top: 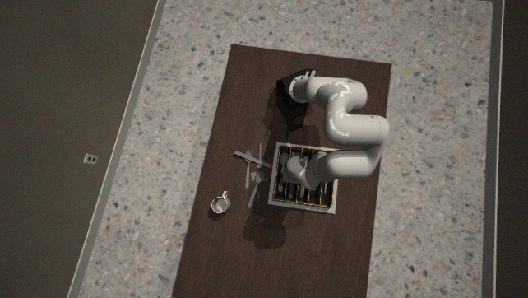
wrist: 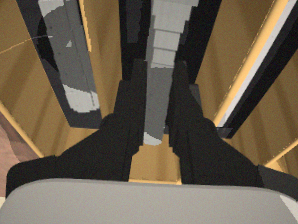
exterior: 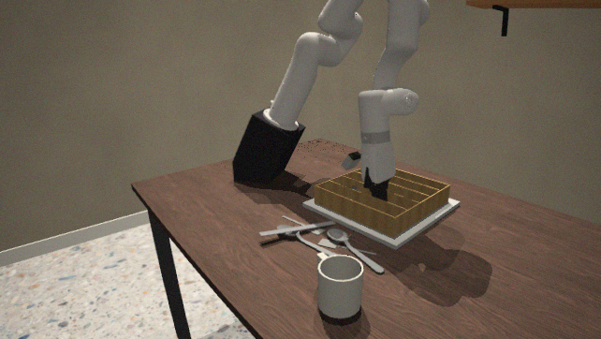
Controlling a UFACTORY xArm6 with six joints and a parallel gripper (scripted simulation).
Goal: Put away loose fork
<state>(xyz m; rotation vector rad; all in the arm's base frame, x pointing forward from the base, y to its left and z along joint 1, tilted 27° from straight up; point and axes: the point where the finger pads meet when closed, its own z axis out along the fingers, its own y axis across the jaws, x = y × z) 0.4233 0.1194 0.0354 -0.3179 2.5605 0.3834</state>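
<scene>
My hand is 4 cm past the wooden slotted tray and 5 cm to the right of it. The rest, counted from my hand: white mug: 26 cm ahead, 28 cm to the right, 2 cm below.
</scene>
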